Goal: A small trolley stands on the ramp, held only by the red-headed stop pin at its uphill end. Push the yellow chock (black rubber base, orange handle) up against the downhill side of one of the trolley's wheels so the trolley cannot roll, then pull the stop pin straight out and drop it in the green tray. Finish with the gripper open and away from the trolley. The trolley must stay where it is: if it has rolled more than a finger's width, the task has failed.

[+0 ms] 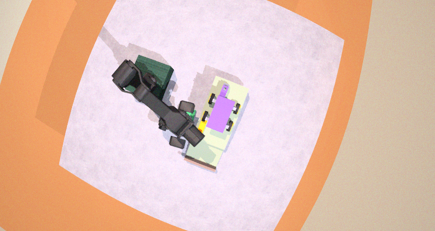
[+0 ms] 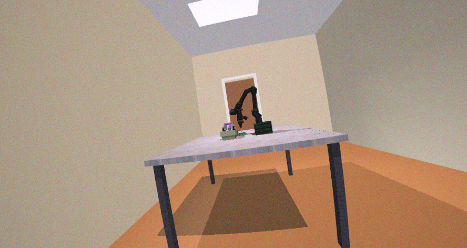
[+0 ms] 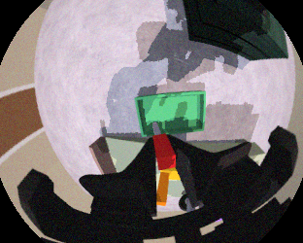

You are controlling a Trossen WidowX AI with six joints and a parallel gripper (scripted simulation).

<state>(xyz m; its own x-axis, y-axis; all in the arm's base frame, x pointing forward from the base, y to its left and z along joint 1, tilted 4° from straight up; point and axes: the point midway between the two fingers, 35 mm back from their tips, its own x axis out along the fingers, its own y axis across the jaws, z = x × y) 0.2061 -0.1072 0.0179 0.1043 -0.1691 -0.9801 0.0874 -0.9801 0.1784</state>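
Right now my gripper tip is 1 cm past the green tray, 2 cm to the right of it and 9 cm above it. Also, from my gripper tip: red-headed stop pin (right at my gripper tip); then yellow chock (7 cm ahead, 3 cm to the left); then ramp (12 cm ahead, 11 cm to the left, 3 cm below).
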